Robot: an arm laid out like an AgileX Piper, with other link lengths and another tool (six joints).
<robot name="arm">
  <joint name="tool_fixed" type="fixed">
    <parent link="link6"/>
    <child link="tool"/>
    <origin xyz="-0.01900 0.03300 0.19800" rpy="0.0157 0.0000 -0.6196"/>
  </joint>
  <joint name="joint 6" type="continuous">
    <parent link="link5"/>
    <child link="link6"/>
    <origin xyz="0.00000 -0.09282 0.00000" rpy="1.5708 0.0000 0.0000"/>
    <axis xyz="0 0 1"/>
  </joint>
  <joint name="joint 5" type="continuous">
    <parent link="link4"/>
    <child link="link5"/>
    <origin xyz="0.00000 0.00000 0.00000" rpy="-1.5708 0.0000 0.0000"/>
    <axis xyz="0 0 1"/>
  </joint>
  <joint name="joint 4" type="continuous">
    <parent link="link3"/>
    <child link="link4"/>
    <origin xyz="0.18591 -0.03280 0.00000" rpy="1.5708 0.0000 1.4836"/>
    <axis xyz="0 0 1"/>
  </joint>
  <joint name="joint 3" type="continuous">
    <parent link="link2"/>
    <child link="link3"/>
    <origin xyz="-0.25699 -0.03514 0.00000"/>
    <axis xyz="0 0 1"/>
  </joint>
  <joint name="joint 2" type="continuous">
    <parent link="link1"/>
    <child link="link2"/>
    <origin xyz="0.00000 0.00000 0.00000" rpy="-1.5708 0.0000 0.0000"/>
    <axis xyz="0 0 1"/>
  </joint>
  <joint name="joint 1" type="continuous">
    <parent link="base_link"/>
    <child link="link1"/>
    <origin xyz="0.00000 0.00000 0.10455"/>
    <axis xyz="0 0 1"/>
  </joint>
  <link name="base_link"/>
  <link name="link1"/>
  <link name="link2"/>
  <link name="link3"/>
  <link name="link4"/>
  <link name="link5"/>
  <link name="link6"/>
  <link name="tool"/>
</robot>
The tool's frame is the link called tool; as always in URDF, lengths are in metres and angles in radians. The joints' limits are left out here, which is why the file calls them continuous.
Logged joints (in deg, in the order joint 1, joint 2, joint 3, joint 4, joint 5, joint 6), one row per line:
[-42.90, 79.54, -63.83, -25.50, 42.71, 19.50]
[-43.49, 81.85, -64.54, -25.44, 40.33, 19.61]
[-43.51, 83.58, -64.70, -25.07, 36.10, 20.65]
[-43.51, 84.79, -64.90, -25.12, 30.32, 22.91]
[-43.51, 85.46, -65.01, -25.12, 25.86, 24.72]
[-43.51, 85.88, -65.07, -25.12, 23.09, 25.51]
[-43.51, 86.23, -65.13, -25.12, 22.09, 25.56]
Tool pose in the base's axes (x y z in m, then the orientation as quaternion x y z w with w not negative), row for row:
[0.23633, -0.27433, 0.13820, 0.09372, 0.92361, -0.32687, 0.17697]
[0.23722, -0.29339, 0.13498, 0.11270, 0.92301, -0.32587, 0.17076]
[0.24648, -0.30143, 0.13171, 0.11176, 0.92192, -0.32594, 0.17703]
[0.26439, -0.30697, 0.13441, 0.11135, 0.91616, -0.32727, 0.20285]
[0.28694, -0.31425, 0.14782, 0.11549, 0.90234, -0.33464, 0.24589]
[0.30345, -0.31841, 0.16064, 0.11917, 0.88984, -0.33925, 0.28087]
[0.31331, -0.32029, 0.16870, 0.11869, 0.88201, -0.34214, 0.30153]
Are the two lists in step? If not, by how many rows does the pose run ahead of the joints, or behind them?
The pose runs 1 row behind the joints: the pose in row i belongs to the joints in row i - 1.
